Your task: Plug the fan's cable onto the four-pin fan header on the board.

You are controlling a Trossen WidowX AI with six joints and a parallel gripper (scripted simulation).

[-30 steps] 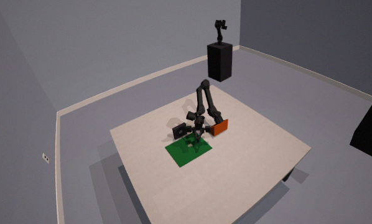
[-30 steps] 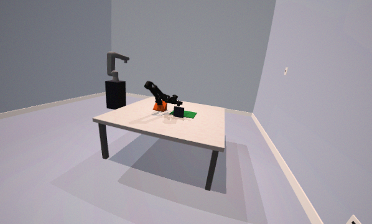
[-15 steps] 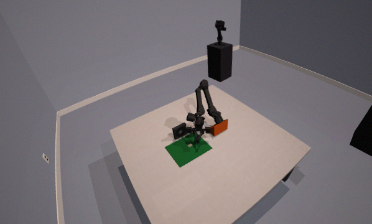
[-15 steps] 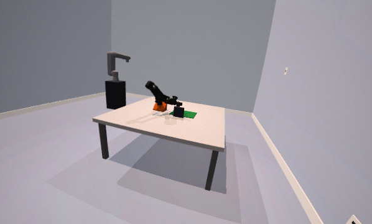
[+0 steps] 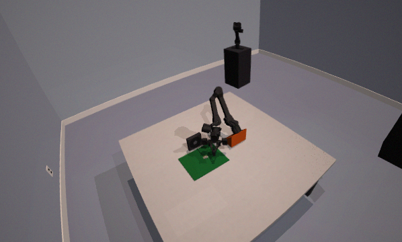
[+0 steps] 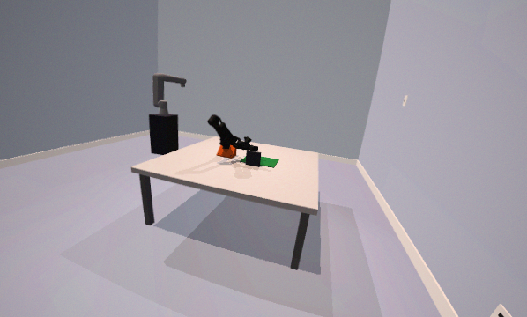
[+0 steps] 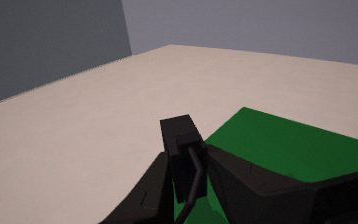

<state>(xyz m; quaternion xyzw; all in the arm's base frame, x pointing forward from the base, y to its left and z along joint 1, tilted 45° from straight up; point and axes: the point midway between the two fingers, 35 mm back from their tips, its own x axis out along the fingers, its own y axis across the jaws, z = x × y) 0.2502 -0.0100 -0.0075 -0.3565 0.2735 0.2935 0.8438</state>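
The green board is 11 cm below my gripper tip, 6 cm to the right of it and 6 cm ahead of it. Also, from my gripper tip: black fan 20 cm to the right, 4 cm below, 2 cm ahead; black plug 1 cm below.
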